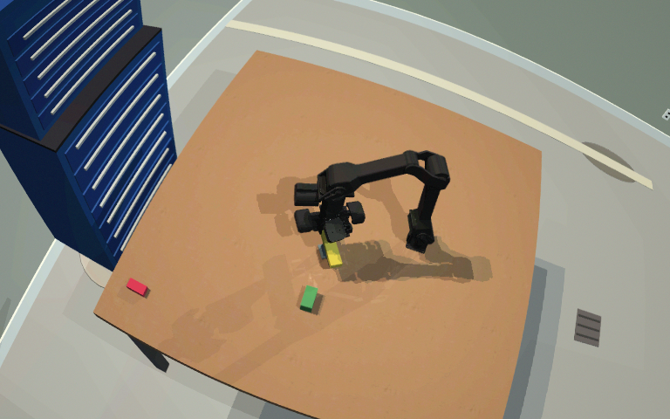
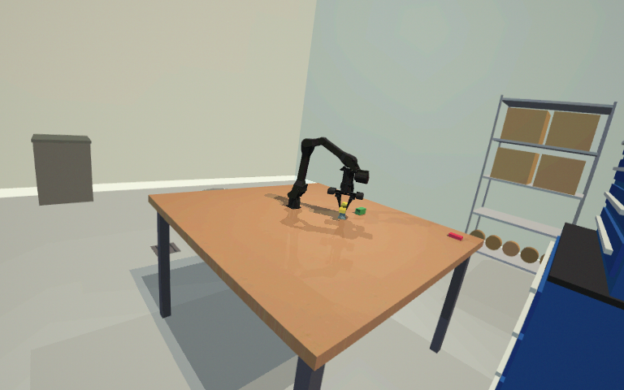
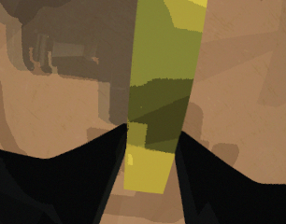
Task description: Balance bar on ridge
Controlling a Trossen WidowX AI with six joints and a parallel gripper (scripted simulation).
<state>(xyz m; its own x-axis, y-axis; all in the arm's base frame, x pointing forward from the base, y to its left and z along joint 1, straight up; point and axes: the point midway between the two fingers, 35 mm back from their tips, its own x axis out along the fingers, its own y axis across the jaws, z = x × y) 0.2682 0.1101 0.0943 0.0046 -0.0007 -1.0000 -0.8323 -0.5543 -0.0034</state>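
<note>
Now: the yellow bar 2 cm behind my gripper tip and 2 cm to the left of it. Round my gripper tip: red block 47 cm ahead, 39 cm to the left, 5 cm below; then green block 2 cm behind, 20 cm to the left, 4 cm below.
</note>
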